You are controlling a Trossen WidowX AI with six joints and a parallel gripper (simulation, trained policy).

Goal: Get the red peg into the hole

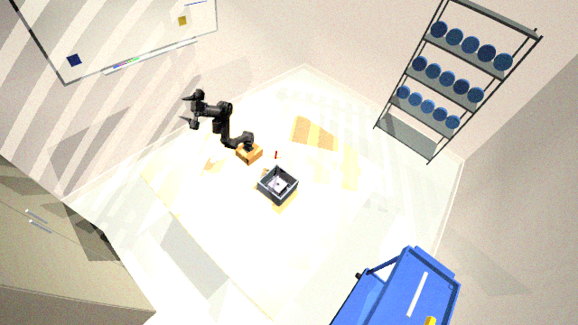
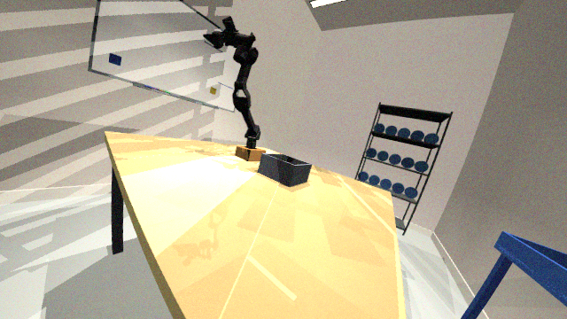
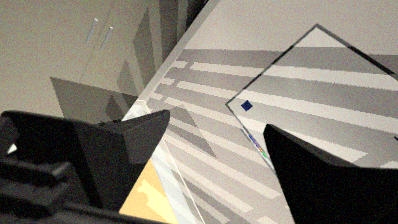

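Now: gripper tip 17 cm short of the red peg, 51 cm to the right of it and 54 cm above it. Also, from my gripper tip: box: 38 cm ahead, 36 cm to the left, 55 cm below.
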